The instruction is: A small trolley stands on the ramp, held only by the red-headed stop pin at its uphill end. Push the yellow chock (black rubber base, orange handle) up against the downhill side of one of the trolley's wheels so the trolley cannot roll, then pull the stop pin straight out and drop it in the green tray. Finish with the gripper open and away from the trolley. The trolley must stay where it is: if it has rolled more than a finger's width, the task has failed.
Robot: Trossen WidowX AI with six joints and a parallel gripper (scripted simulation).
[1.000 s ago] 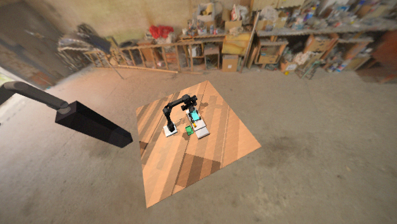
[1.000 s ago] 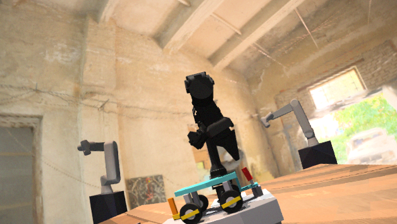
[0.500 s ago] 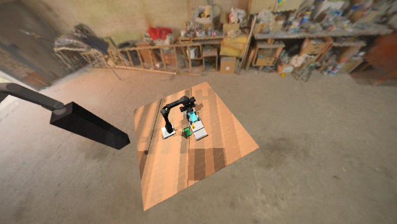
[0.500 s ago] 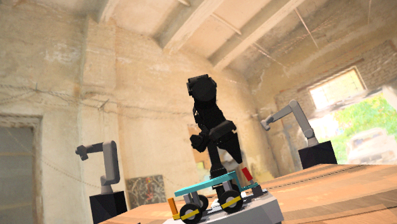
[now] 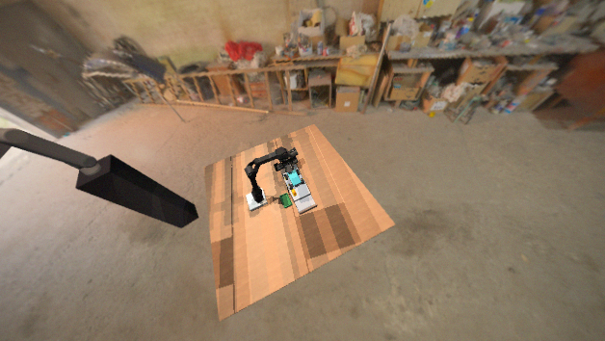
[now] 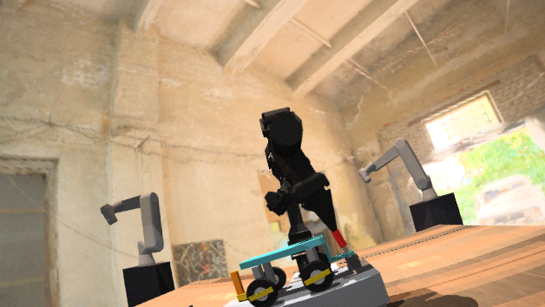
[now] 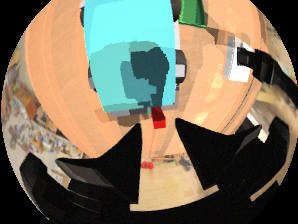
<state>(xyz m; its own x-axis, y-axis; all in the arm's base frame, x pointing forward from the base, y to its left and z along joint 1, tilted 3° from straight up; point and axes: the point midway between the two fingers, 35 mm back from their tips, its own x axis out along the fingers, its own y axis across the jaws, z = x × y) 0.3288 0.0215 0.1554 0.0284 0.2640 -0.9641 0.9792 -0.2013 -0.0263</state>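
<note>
The red-headed stop pin is 10 mm to the left of my gripper tip and 40 mm below it. Also, from my gripper tip: grey ramp (100 mm to the right, 120 mm below); trolley (100 mm to the right, 60 mm below); green tray (150 mm behind, 170 mm to the right, 180 mm below).
</note>
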